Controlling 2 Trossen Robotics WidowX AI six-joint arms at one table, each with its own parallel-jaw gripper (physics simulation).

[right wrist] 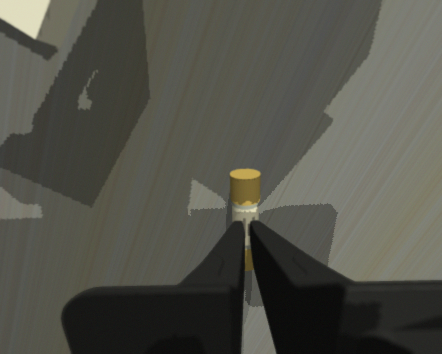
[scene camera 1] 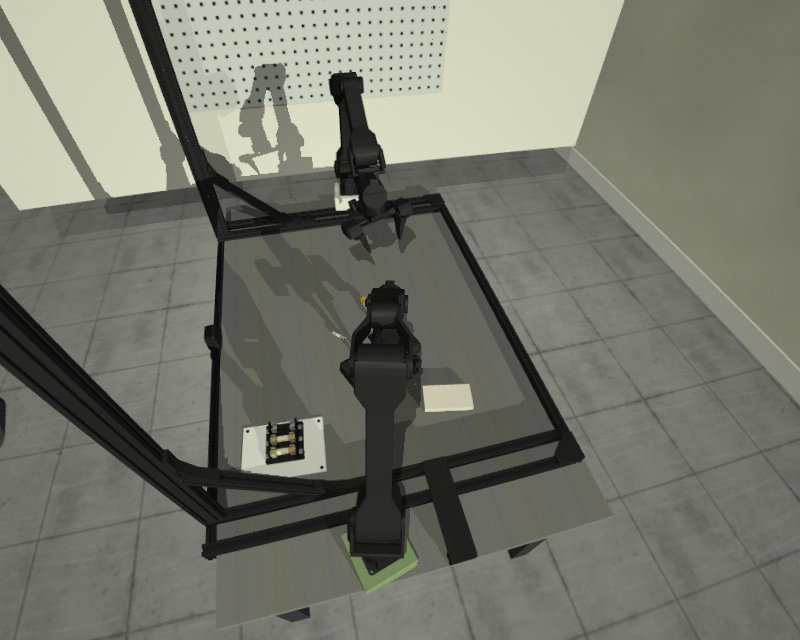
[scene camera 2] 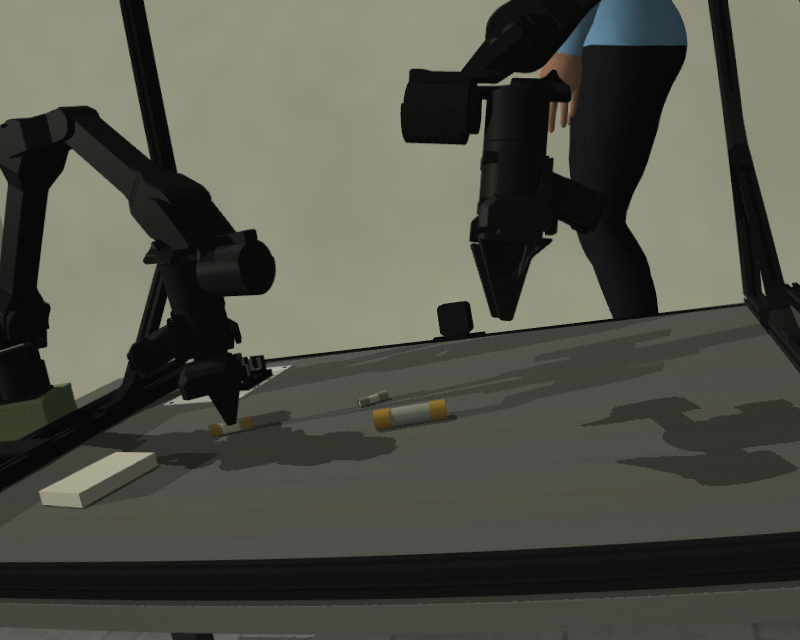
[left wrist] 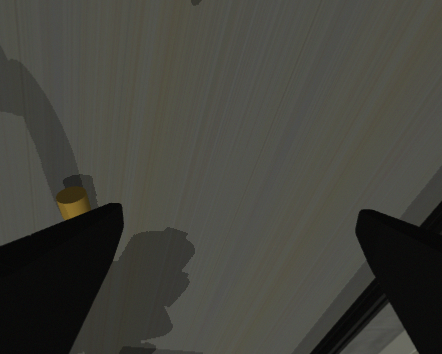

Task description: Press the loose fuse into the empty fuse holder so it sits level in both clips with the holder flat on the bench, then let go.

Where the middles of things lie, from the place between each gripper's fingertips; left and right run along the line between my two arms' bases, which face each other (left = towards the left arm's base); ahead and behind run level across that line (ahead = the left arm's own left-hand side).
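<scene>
With the pale flat block (scene camera 2: 89, 484) in sight, I find my right gripper 7 cm to the left of it and 15 cm short of it.
Measured from my left hand, the block is 100 mm ahead and 110 mm below. The block is also 420 mm to the right of that left hand.
</scene>
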